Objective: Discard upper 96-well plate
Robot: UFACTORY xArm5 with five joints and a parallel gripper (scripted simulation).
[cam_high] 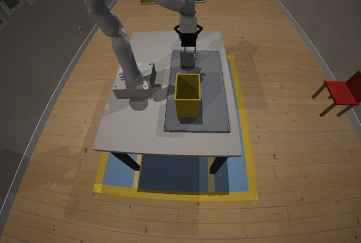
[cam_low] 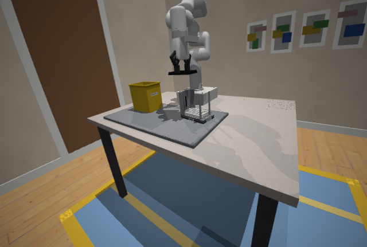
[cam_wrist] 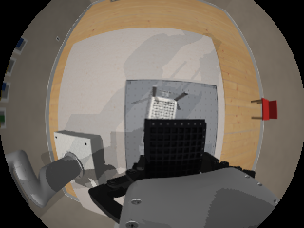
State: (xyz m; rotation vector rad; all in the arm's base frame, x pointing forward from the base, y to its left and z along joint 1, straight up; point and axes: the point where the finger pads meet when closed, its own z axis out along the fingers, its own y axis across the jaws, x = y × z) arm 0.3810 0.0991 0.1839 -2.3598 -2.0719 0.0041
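Right now the yellow plastics bin W1 is 4 cm behind my hand, 32 cm to the right of it and 16 cm below it. Round my hand: white well plate (1 cm ahead, 6 cm to the left, 23 cm below); then dark 96-well plate (1 cm below).
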